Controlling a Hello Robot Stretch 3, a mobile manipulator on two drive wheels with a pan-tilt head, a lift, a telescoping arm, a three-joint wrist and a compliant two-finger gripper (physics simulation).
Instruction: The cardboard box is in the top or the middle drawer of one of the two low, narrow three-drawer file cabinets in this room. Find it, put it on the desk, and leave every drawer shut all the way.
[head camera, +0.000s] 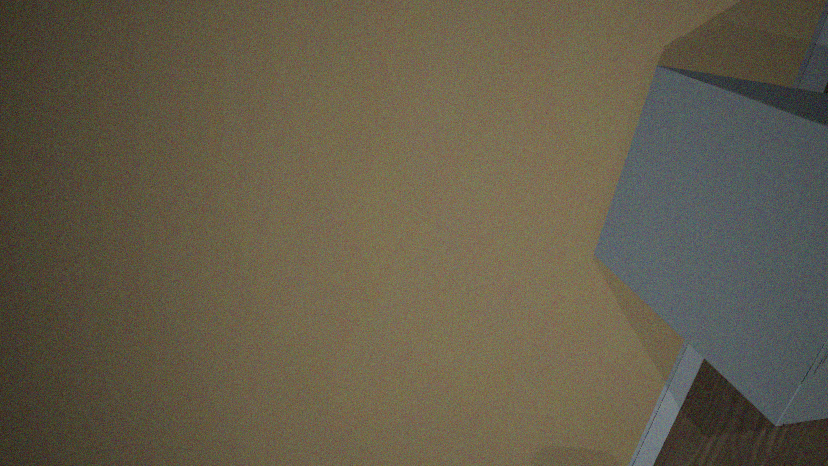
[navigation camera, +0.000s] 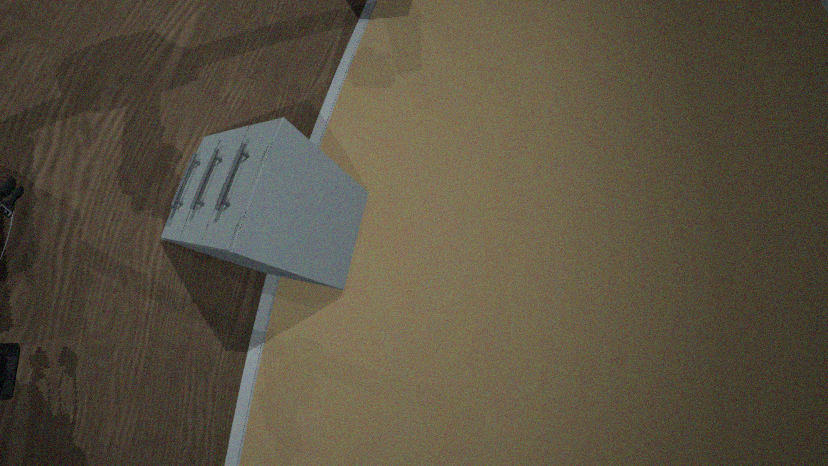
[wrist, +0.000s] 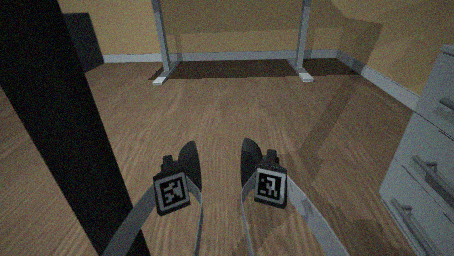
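Note:
A light grey three-drawer file cabinet (head camera: 718, 219) (navigation camera: 298, 208) (wrist: 425, 150) stands against the wall. In the navigation camera its three drawers look shut, with bar handles. In the wrist view it is at the right edge, to the right of my gripper (wrist: 221, 160), which is open and empty above the floor. Part of a dark cabinet (wrist: 86, 42) shows at the upper left of the wrist view. Two legs of the desk (wrist: 161, 37) stand by the far wall in the wrist view; the desk top is out of view. The cardboard box does not show.
A black post (wrist: 65, 130) of the robot crosses the left of the wrist view. A white baseboard (head camera: 660, 422) (navigation camera: 249, 370) (wrist: 390, 90) runs along the foot of the yellow wall (head camera: 347, 231) (navigation camera: 550, 231). Black parts (navigation camera: 6, 370) show at the navigation camera's left edge.

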